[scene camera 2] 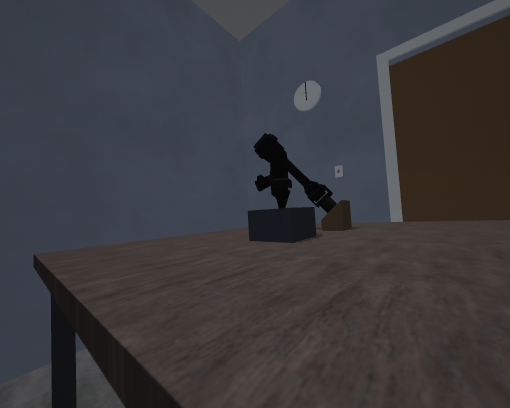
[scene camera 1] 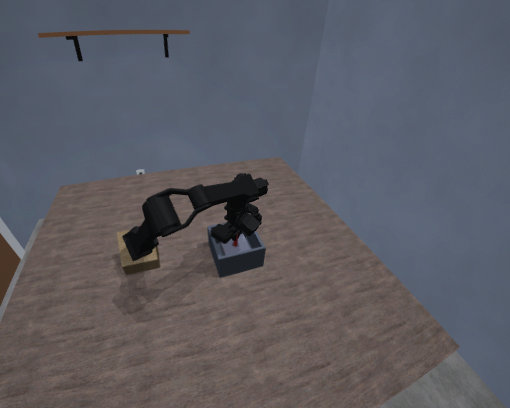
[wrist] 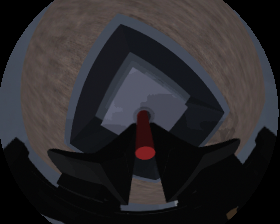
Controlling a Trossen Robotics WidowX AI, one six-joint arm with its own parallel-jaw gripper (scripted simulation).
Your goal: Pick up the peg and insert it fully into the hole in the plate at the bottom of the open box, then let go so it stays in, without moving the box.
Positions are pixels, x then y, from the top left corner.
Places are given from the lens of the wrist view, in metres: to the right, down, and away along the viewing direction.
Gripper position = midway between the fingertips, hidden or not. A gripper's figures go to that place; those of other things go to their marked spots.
my gripper (wrist: 143, 126): 0.01, 0.01, 0.10
red peg (wrist: 144, 150): 0.00, 0.03, 0.06
box (wrist: 125, 42): -0.01, -0.08, 0.08
grey plate (wrist: 138, 92): 0.00, -0.02, 0.11
The marked spots on the box and the red peg are 0.11 m apart.
